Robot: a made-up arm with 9 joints. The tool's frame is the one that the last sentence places. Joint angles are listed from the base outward.
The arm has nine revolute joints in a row. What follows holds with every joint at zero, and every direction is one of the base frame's. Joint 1 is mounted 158 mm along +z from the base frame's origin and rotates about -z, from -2.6 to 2.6 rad. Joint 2 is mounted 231 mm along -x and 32 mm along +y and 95 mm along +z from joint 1 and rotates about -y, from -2.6 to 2.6 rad. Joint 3 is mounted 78 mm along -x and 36 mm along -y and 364 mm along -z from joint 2 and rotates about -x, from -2.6 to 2.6 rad. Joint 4 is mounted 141 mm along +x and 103 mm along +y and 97 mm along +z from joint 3 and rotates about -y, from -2.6 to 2.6 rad. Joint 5 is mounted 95 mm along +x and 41 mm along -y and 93 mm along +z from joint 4 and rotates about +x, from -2.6 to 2.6 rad. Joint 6 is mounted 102 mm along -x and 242 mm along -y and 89 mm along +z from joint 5 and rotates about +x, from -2.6 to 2.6 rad. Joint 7 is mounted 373 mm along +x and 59 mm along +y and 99 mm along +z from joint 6 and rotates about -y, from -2.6 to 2.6 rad. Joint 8 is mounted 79 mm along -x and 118 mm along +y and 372 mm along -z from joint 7 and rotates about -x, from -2.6 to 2.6 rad. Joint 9 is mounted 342 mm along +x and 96 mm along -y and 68 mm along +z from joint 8 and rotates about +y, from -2.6 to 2.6 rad. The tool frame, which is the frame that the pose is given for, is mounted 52 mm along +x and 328 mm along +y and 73 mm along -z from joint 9; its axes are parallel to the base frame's.
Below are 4 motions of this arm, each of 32 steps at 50 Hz.
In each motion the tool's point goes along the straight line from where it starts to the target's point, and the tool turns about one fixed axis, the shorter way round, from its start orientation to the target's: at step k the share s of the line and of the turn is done. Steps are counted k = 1, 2, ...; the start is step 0. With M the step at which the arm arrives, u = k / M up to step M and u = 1 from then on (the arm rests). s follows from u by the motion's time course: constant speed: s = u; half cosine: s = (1 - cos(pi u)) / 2; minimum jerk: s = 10 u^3 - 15 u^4 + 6 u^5.
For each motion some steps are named. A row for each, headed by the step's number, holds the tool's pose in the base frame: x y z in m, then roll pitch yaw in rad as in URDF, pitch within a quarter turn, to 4 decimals.
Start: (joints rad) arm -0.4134 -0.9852 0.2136 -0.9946 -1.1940 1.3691 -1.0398 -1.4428 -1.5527
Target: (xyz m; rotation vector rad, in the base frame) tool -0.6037 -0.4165 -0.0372 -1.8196 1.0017 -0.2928
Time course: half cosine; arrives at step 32
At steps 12, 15, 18, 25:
12: -0.5493 -0.1841 -0.2909 -1.6416 0.0123 -1.0386
15: -0.5605 -0.2319 -0.2387 -1.7341 0.0513 -0.9963
18: -0.5720 -0.2812 -0.1849 -1.8277 0.0954 -0.9566
25: -0.5948 -0.3783 -0.0788 -2.0088 0.1920 -0.8904

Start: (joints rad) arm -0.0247 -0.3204 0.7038 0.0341 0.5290 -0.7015 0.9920 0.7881 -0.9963
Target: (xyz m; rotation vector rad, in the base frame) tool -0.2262 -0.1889 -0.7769 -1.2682 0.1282 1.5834
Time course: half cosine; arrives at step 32
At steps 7, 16, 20, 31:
7: 0.5340 0.2708 -0.4218 -1.8047 -0.0235 1.7013
16: 0.2026 0.0704 -0.5766 -1.3910 0.3256 1.4645
20: 0.0385 -0.0288 -0.6533 -1.1981 0.5258 1.3985
31: -0.2241 -0.1877 -0.7759 -0.8494 0.8592 1.3894

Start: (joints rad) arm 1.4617 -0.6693 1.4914 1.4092 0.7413 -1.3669 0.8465 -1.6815 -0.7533
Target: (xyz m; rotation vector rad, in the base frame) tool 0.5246 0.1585 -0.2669 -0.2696 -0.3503 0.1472
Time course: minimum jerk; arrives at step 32
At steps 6, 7, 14, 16, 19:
6: 0.7551 0.5003 -0.0572 0.2087 -0.7244 0.6030
7: 0.7491 0.4915 -0.0627 0.1961 -0.7120 0.5945
14: 0.6738 0.3798 -0.1311 0.0348 -0.5632 0.4779
16: 0.6457 0.3382 -0.1567 -0.0267 -0.5119 0.4302
19: 0.6041 0.2765 -0.1945 -0.1198 -0.4408 0.3555

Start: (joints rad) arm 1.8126 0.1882 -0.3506 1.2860 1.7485 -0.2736 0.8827 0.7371 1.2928
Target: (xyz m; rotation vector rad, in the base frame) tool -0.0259 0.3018 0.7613 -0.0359 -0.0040 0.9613
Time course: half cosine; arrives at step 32
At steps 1, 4, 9, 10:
1: -0.1774 0.2551 0.9037 1.3457 -0.7594 -1.8172
4: -0.1720 0.2568 0.8986 1.2912 -0.8064 -1.7177
9: -0.1500 0.2635 0.8780 0.9702 -0.9439 -1.2209
10: -0.1440 0.2654 0.8724 0.8580 -0.9611 -1.0619

